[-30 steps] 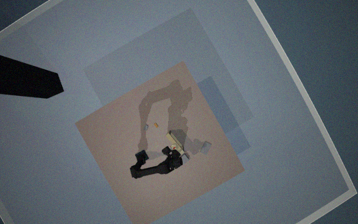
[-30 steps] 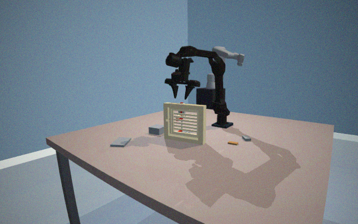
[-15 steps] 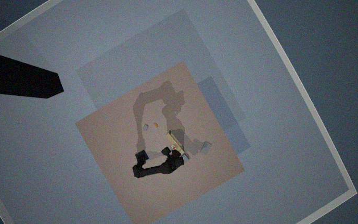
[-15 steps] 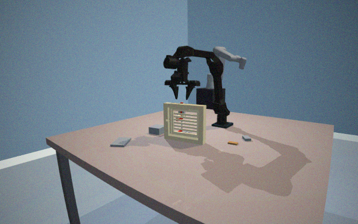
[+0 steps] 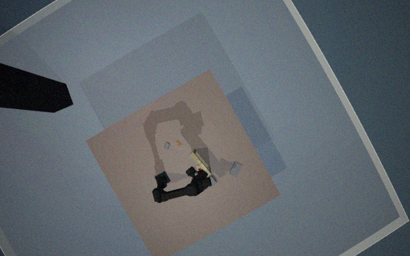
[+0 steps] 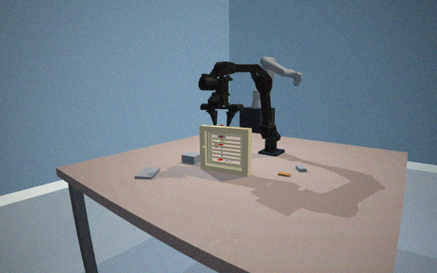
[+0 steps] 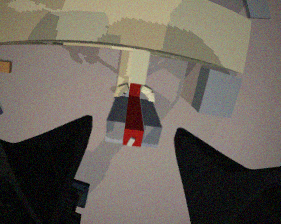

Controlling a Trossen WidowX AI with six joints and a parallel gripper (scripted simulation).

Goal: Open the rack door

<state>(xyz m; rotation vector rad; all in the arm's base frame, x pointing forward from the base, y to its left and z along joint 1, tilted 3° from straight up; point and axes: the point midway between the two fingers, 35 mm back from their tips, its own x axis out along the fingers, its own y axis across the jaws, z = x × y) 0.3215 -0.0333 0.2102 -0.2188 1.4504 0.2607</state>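
My gripper tip is now 1 cm past the handle and 6 cm above it. From my gripper tip the other things lie so: orange block (8 cm behind, 28 cm to the left, 17 cm below); flat grey plate (30 cm ahead, 12 cm to the right, 17 cm below).
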